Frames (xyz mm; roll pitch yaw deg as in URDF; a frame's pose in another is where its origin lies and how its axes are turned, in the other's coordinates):
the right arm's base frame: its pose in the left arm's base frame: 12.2 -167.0 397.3 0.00 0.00 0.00
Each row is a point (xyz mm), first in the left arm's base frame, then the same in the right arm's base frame.
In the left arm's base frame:
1: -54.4 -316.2 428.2
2: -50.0 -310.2 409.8
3: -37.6 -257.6 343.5
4: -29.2 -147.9 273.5
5: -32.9 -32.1 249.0
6: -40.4 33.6 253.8
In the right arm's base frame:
1: -66.6 -149.2 30.9
2: -62.2 -143.2 12.5
3: -49.8 -90.6 -53.8
4: -41.4 19.1 -123.8
5: -45.1 134.9 -148.3
6: -52.6 200.6 -143.5

